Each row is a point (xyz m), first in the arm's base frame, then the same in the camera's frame.
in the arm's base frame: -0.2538 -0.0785 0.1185
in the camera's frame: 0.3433 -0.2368 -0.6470
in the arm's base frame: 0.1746 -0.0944 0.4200
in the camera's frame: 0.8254 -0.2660 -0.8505
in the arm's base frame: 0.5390 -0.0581 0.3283
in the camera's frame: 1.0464 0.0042 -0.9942
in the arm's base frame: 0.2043 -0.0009 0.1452
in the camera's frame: 0.7169 -0.0012 -0.7936
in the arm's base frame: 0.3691 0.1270 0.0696
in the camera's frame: 0.8364 0.1830 -0.7619
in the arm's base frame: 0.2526 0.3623 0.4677
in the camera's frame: 1.0732 -0.1229 -0.4830
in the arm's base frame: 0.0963 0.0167 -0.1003
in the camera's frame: 0.4995 0.1465 -0.7374
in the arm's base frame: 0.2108 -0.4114 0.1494
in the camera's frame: 0.5773 -0.1287 -1.1581
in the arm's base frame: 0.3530 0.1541 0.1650
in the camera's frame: 0.8912 0.1066 -0.7264
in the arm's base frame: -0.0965 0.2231 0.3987
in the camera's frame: 0.7310 -0.2882 -0.4438
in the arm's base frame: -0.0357 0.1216 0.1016
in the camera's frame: 0.5619 -0.0502 -0.5743
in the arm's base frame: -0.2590 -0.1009 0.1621
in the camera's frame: 0.3574 -0.2814 -0.6625
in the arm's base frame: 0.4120 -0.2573 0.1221
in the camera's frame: 0.7611 0.0434 -1.1184
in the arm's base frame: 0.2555 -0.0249 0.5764
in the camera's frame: 1.0014 -0.3289 -0.8209
